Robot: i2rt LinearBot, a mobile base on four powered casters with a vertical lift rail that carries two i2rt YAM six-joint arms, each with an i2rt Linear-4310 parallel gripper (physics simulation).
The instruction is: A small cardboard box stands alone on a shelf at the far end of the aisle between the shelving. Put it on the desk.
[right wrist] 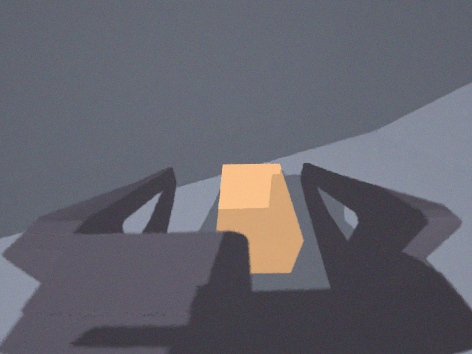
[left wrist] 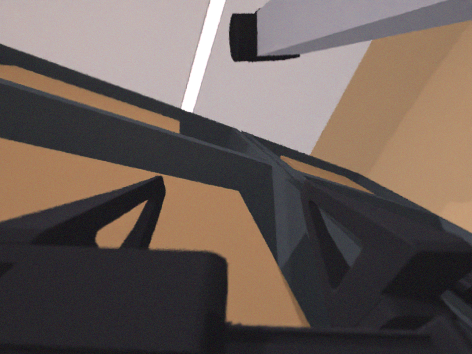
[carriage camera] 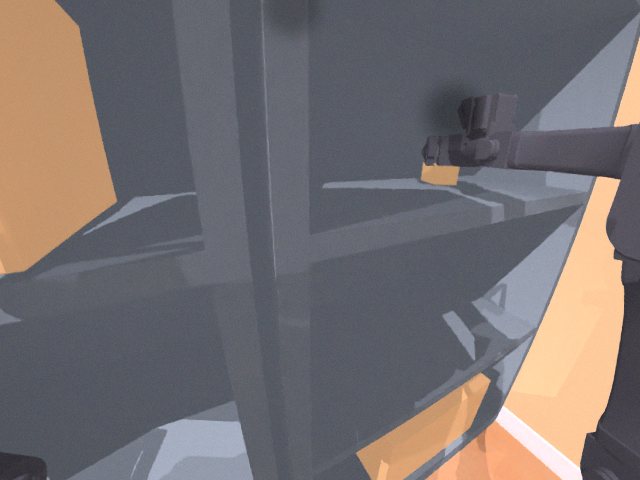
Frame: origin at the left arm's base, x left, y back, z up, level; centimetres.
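Where they show: left gripper, fingertip midpoint: (left wrist: 232, 185); right gripper, fingertip midpoint: (right wrist: 237, 172) (carriage camera: 439, 151).
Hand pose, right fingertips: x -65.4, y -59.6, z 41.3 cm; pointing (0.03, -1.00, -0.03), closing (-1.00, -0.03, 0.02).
Observation:
Things, the pixels of their centre, and the offset from my right fingertips. "pt": a spot on its surface instead.
- small cardboard box, body centre: (right wrist: 253, 213) (carriage camera: 439, 173) dx -1.4, dy -1.1, dz -5.7 cm
- large cardboard box, surface spot: (carriage camera: 46, 139) pt dx +60.3, dy +42.5, dz +1.9 cm
The small cardboard box (carriage camera: 439, 175) (right wrist: 257, 215) sits on the grey shelf (carriage camera: 392, 225) (right wrist: 420, 165). In the carriage view the right gripper hides its upper part. My right gripper (carriage camera: 431, 150) (right wrist: 237, 172) is open and empty; in the right wrist view its fingertips stand one on each side of the box, with a gap on both sides. My left gripper (left wrist: 232, 185) is open and empty, with a large cardboard-coloured surface and a dark shelf frame beyond its fingers. The desk does not show in these views.
A grey shelf upright (carriage camera: 289, 155) stands left of the right arm. A large cardboard box (carriage camera: 46, 139) is on the shelf at the far left. Another cardboard box (carriage camera: 429, 428) is low on the right. An orange wall (carriage camera: 563, 330) lies beyond the shelving's right end.

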